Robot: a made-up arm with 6 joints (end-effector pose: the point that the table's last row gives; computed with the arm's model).
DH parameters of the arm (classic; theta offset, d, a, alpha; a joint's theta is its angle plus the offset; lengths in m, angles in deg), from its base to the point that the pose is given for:
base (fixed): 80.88 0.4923 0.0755 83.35
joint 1: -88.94 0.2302 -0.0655 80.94
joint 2: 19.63 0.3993 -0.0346 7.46
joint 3: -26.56 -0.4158 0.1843 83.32
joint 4: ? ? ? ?
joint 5: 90 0.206 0.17 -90
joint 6: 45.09 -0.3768 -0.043 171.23
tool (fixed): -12.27 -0.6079 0 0
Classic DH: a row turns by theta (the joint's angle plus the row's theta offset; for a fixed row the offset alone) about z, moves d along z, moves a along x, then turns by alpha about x.
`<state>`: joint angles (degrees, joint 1 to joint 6).
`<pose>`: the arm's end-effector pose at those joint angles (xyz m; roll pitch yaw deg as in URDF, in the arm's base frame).
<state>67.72 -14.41 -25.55 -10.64 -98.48 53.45</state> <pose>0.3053 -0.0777 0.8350 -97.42 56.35 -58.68</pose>
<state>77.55 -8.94 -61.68 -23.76 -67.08 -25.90</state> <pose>0.4622 -0.1784 0.5944 77.81 21.33 178.13</pose>
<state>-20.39 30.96 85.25 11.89 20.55 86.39</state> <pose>-0.0914 0.5874 0.4808 -81.67 -65.92 -126.15</pose>
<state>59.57 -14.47 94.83 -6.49 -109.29 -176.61</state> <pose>0.3594 0.0245 0.8351 -57.22 -36.93 136.76</pose>
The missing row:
joint 4: 3.33 -0.217 -0.396 90
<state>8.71 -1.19 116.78 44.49 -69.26 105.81</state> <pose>0.5228 0.4396 0.7221 -32.20 -2.03 144.21</pose>
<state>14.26 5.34 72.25 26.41 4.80 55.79</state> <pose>0.0866 0.5239 0.9377 -120.49 -16.49 -112.26</pose>
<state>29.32 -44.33 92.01 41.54 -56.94 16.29</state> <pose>0.2682 0.4479 0.7682 -84.00 7.06 -116.62</pose>
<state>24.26 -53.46 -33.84 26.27 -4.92 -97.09</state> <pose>0.5846 0.3423 0.8115 -153.96 -61.51 162.62</pose>
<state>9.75 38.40 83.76 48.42 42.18 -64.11</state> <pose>0.0152 0.6068 0.8876 115.14 42.93 73.10</pose>
